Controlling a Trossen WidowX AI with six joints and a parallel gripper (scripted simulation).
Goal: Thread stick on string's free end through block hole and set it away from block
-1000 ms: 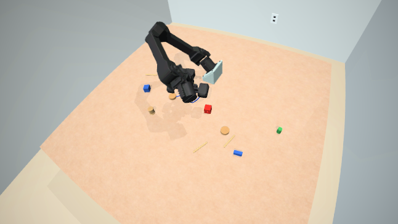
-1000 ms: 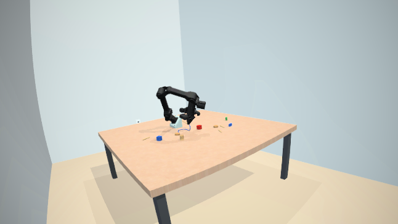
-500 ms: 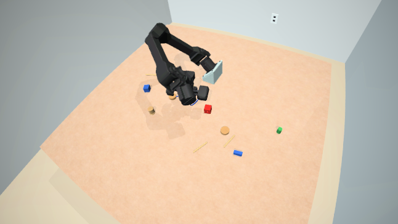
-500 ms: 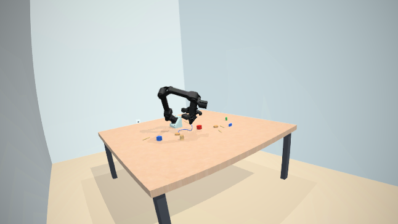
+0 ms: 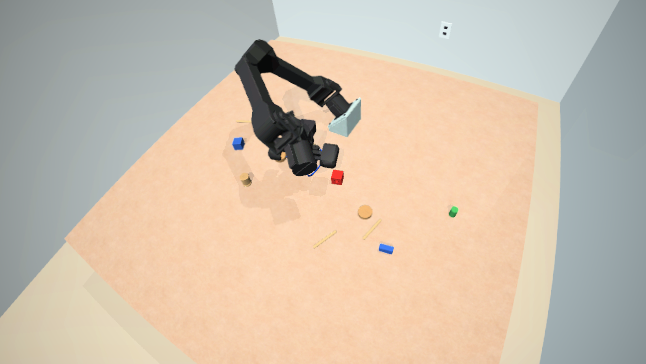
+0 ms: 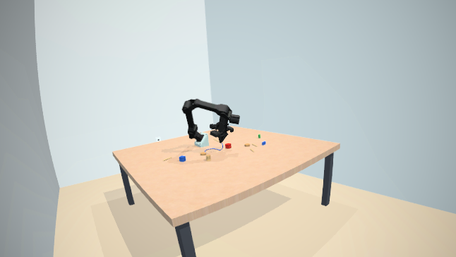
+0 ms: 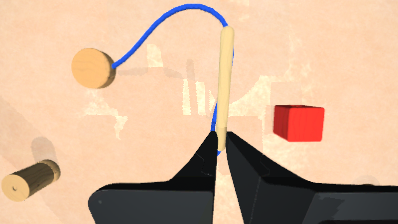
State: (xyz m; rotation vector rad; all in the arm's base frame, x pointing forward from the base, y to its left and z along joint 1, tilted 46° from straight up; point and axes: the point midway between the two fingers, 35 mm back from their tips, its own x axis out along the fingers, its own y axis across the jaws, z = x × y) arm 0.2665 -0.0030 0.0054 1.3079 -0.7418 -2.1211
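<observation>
Now: the red block 20 mm behind my gripper tip, 80 mm to the left of it and 40 mm below it. Round my gripper tip: wooden spool (90 mm ahead, 180 mm to the right, 40 mm below); then blue cube (30 mm behind, 300 mm to the right, 40 mm below); then thin wooden stick (10 mm behind, 10 mm above).
</observation>
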